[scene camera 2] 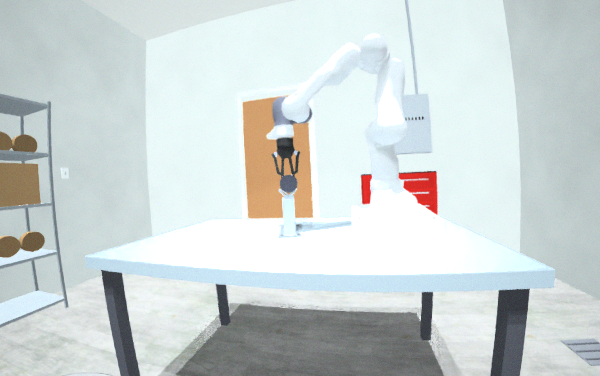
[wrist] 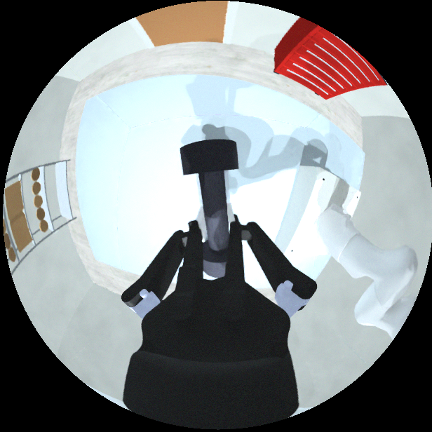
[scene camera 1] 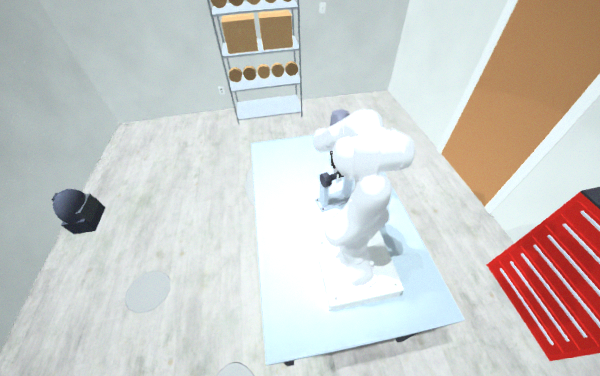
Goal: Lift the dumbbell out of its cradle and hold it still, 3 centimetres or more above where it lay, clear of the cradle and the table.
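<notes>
The dark dumbbell lies level at the top of the white cradle. In the scene camera 2 view its round head shows end-on, with a very thin gap seeming to show between it and the cradle's forked top; whether it still touches elsewhere is hidden. My gripper points down from above and is shut on the dumbbell's handle, one finger on each side. In the wrist view the near head is partly hidden by the gripper. The arm hides much of the dumbbell in the scene camera 1 view.
The cradle stands on the pale table, with the arm's white base plate beside it. A shelf rack, a red drawer cabinet and an orange door stand beyond the table.
</notes>
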